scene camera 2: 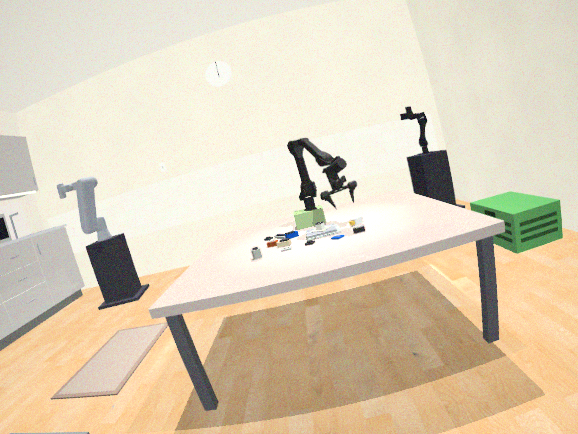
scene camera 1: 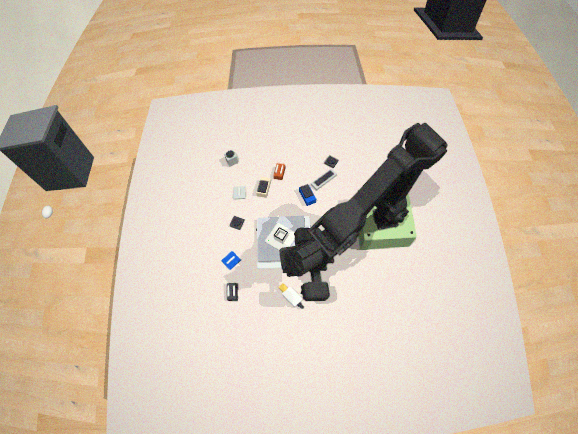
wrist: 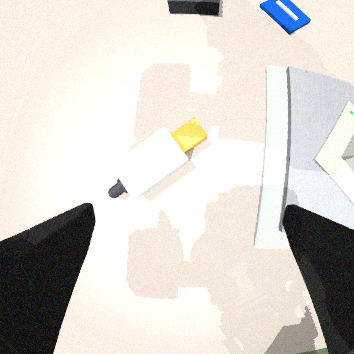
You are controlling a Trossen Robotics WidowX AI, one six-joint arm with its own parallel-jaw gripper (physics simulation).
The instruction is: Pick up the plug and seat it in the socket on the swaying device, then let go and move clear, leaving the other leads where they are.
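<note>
The plug (scene camera 1: 291, 296) (scene camera 2: 356, 221) (wrist: 155, 162), a white block with a yellow tip and a dark stub, lies on the table beside the device (scene camera 1: 263, 252) (scene camera 2: 322, 233) (wrist: 275, 150). In the wrist view its yellow tip (wrist: 189, 135) points up and right. The socket (scene camera 1: 280, 234), a black-rimmed square, sits on the device's cream plate (scene camera 1: 272, 241) (wrist: 332, 145); in the wrist view the plate is cut off by the right edge. My gripper (scene camera 2: 344, 204) (wrist: 192, 214) is open and empty above the table. The arm hides part of the device in scene camera 1.
A black block (scene camera 1: 232, 291) (wrist: 194, 7) and a blue tile (scene camera 1: 231, 260) (wrist: 286, 15) lie left of the device in scene camera 1. An orange block (scene camera 1: 279, 171), a blue block (scene camera 1: 307, 194), a grey cylinder (scene camera 1: 230, 157) and several other small pieces lie beyond it.
</note>
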